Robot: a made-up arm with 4 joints. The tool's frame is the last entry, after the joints.
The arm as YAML. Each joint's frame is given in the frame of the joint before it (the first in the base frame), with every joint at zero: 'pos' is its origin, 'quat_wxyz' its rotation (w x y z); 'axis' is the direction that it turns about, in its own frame. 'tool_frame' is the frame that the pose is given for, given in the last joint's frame.
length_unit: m
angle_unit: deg
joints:
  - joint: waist
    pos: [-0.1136, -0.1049, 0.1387]
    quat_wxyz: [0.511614, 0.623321, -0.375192, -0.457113]
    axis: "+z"
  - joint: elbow
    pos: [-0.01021, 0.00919, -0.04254]
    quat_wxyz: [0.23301, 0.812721, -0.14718, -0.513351]
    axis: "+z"
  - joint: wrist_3
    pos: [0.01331, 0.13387, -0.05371]
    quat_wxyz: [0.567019, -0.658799, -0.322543, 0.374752]
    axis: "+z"
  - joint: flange
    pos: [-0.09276, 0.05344, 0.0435]
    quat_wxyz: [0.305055, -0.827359, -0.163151, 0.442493]
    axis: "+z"
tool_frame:
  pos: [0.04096, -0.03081, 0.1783]
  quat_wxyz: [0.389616, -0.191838, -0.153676, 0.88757]
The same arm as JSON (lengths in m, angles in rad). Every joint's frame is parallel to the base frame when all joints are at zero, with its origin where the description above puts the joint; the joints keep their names.
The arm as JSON. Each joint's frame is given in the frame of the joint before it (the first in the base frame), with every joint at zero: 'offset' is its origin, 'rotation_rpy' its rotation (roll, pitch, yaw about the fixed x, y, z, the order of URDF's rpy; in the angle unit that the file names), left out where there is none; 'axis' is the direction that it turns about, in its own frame. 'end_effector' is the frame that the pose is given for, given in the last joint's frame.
{"length_unit": "m", "angle_unit": "rad", "chain": [
  {"id": "waist", "offset": [-0.1136, -0.1049, 0.1387], "axis": [-0.953764, -0.294789, -0.058598]},
  {"id": "elbow", "offset": [0.0375, 0.0203, 0.0134], "axis": [0.076102, 0.99652, -0.034001]},
  {"id": "wrist_3", "offset": [-0.0603, -0.0534, -0.1204], "axis": "-x"},
  {"id": "flange", "offset": [-0.0435, -0.0377, 0.1002], "axis": [0.422283, -0.220791, 0.879164]}
], "end_effector": {"offset": [0.0812, -0.088, 0.1417], "rotation_rpy": [0.0, 0.0, 1.5708]}}

